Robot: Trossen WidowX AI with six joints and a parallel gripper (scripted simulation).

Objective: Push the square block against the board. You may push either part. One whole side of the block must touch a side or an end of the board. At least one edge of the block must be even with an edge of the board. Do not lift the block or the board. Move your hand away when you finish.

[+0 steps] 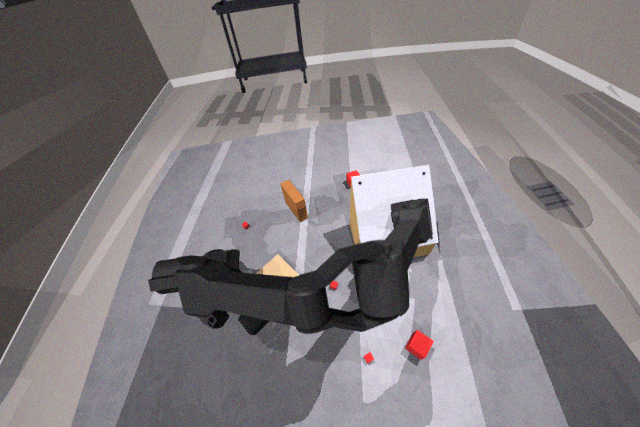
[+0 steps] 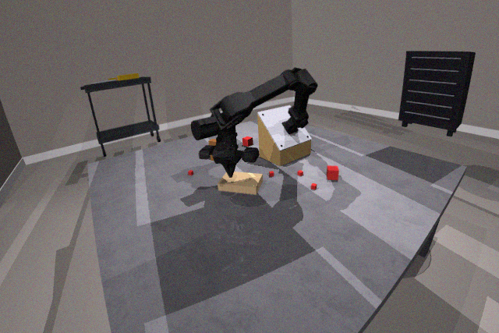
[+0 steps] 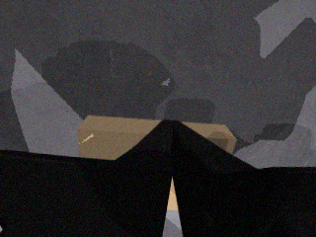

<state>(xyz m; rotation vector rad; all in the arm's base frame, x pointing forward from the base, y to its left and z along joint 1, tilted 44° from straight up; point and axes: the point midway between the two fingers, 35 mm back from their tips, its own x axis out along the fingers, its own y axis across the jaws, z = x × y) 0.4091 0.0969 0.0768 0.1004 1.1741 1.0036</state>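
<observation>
Now: gripper tip 30 cm to the left of the orange square block, 13 cm past it and 3 cm above it. The rest, counted from my gripper tip: pale tan board: 7 cm below, 7 cm behind, 5 cm to the right.
</observation>
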